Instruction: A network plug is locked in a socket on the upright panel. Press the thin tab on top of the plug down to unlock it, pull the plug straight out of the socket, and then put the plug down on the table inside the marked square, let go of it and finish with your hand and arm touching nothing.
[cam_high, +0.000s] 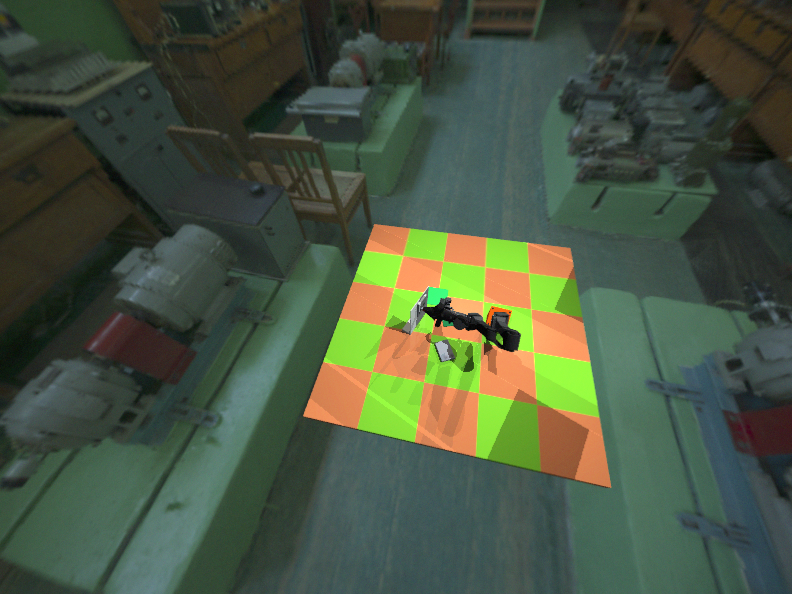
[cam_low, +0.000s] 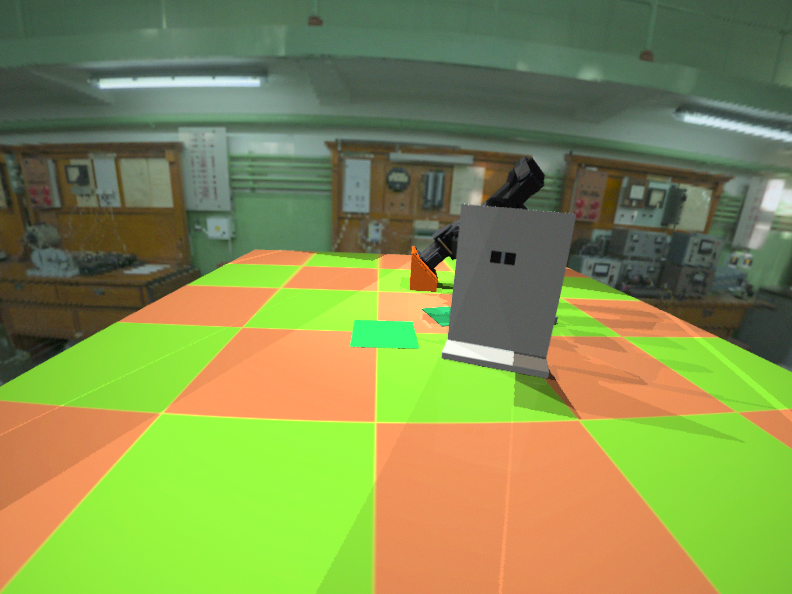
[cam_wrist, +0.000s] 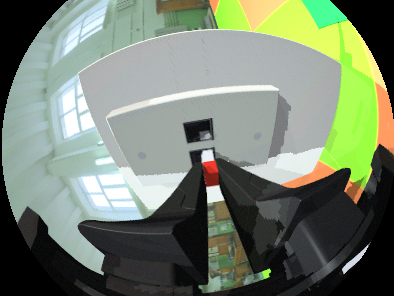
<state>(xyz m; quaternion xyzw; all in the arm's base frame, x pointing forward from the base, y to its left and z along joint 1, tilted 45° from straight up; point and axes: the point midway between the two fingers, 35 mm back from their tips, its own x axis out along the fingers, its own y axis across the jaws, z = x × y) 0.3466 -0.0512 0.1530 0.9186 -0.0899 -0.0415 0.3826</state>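
My gripper tip is 6 cm above the upright grey panel, 2 cm to the left of it and 2 cm short of it. From my gripper tip the other things lie so: network plug: right at my gripper tip; marked square: 20 cm to the right, 17 cm below, 6 cm behind.
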